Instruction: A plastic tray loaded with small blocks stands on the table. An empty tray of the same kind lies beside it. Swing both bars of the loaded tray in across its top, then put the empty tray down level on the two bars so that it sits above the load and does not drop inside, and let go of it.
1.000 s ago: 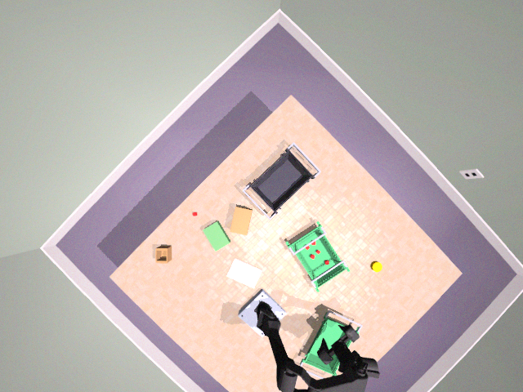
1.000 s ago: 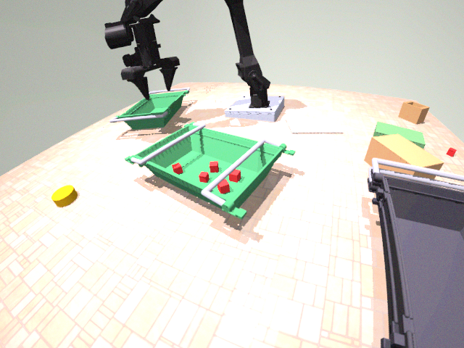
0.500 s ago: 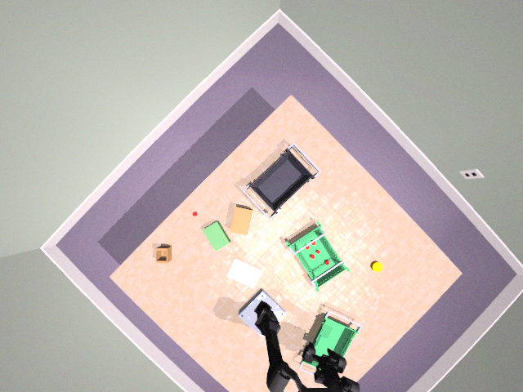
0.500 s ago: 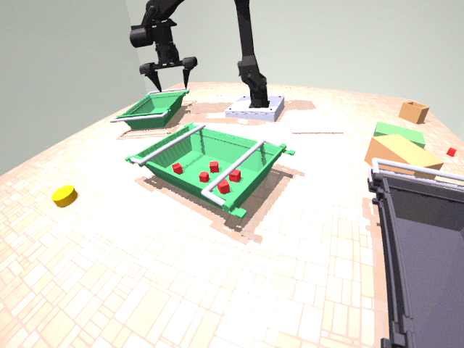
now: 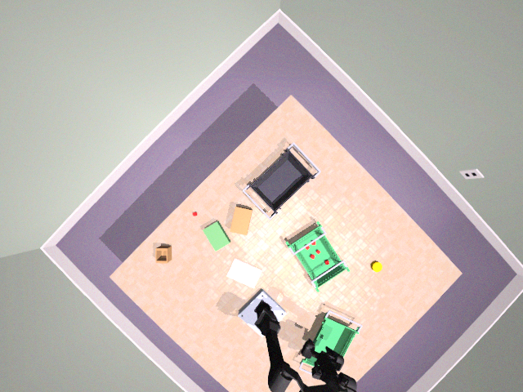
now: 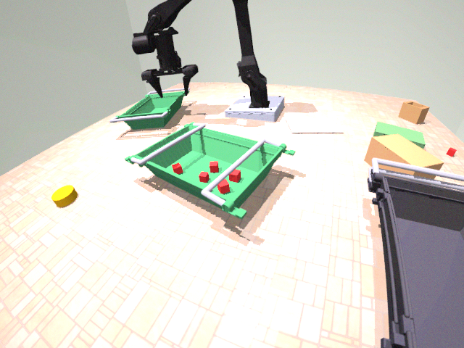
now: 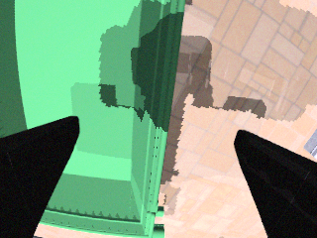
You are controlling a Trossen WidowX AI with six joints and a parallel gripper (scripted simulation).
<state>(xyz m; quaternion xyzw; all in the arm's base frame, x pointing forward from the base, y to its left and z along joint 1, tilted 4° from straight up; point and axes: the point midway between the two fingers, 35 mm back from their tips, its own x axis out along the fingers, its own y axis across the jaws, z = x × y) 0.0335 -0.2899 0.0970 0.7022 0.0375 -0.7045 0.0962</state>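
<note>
Now: gripper tip 80 mm to the left of the green tray, 30 mm above it and 20 mm short of it. Also, from my gripper tip: tan wedge (640 mm to the left, 250 mm ahead, 40 mm below); then white sheet (470 mm to the left, 70 mm below, 50 mm ahead); then yellow disc (460 mm ahead, 60 mm below, 50 mm to the right).
</note>
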